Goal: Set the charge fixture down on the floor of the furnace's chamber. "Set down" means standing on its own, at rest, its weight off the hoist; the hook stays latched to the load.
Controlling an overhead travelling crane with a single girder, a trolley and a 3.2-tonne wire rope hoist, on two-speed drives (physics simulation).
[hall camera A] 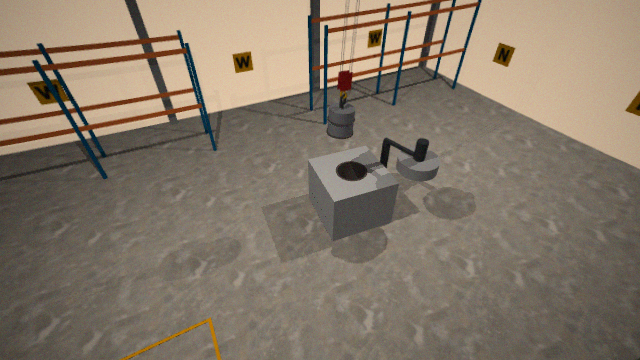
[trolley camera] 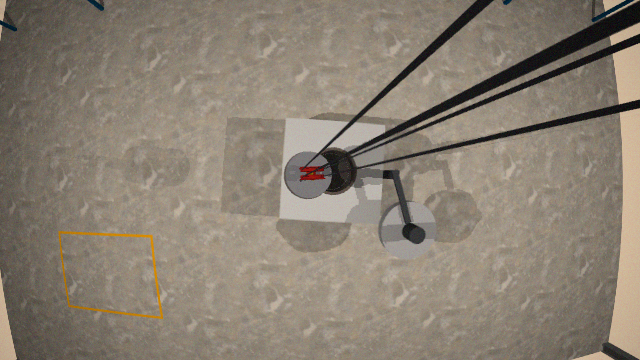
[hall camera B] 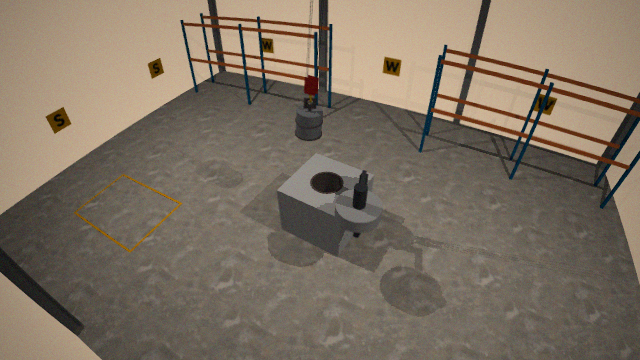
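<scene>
The charge fixture (hall camera A: 341, 122) (hall camera B: 309, 125) (trolley camera: 295, 186), a dark grey ribbed drum, hangs upright in the air from my hook (hall camera A: 343, 99) (hall camera B: 310, 102) (trolley camera: 312, 173), below the red block. The hook is latched to it. The furnace (hall camera A: 364, 212) (hall camera B: 307, 215) (trolley camera: 300, 211) is a pale grey box on the floor with a round dark chamber opening (hall camera A: 351, 171) (hall camera B: 327, 183) (trolley camera: 344, 172) in its top. In the trolley camera the fixture covers the left part of the opening; the right part shows. The chamber's floor cannot be made out.
The round lid (hall camera A: 417, 167) (hall camera B: 350, 212) (trolley camera: 392, 232) is swung aside on a black arm (hall camera A: 400, 147) (trolley camera: 402, 197), beside the furnace. Racks (hall camera A: 326, 75) (hall camera B: 428, 117) stand along the W wall. A yellow outline (hall camera A: 167, 338) (hall camera B: 102, 194) (trolley camera: 106, 234) marks the floor.
</scene>
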